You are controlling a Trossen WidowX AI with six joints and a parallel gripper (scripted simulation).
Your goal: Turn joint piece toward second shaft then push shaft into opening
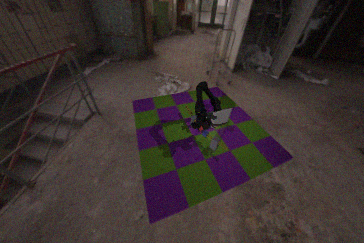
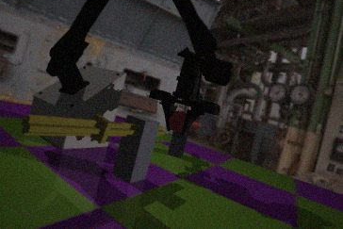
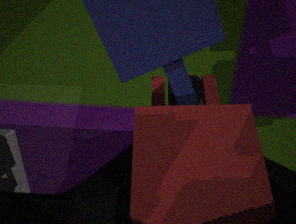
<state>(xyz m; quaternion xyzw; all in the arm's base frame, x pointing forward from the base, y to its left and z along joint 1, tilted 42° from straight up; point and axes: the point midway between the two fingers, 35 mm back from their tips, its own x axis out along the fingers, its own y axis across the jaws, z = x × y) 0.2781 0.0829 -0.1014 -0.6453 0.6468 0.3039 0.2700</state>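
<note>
My gripper tip is now 1 cm to the right of the red square joint piece and 3 cm below it.
</note>
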